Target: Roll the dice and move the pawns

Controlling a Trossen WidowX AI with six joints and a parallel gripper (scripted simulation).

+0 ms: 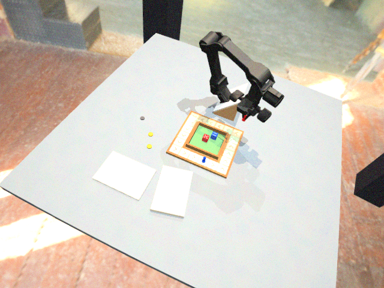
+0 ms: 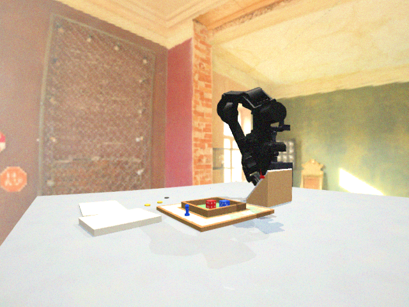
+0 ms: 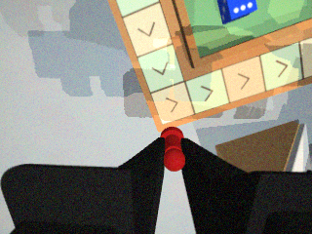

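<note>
Now: gripper tip 23 cm short of the blue pawn, 10 cm above it and 7 cm to the left of it. Round my gripper tip: dark disc (43 cm to the right, 18 cm ahead, 12 cm below); then red pawn (1 cm above).
</note>
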